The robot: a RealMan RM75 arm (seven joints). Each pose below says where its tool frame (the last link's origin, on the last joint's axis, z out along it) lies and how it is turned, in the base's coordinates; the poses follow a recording.
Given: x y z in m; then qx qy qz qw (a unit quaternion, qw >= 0).
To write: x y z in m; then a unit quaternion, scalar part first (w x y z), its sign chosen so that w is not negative. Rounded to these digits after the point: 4 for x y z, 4 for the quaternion.
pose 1, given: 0.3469, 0.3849, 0.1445, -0.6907, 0.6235, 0.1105, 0.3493
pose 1, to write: 0.3469, 0.3849, 0.1445, 0.3493, -0.6907, 0.6235, 0.1105
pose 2, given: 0.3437, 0.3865, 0.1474, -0.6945, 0.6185, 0.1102, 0.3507
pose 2, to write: 0.3437, 0.3865, 0.1474, 0.3507, -0.6945, 0.6185, 0.1102
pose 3, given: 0.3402, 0.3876, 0.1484, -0.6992, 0.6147, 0.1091, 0.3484
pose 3, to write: 0.3402, 0.3876, 0.1484, 0.3484, -0.6992, 0.6147, 0.1091
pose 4, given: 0.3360, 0.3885, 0.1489, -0.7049, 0.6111, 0.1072, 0.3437
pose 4, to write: 0.3360, 0.3885, 0.1489, 0.3437, -0.7049, 0.6111, 0.1072
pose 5, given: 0.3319, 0.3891, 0.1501, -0.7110, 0.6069, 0.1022, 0.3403
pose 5, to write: 0.3319, 0.3891, 0.1501, 0.3403, -0.7110, 0.6069, 0.1022
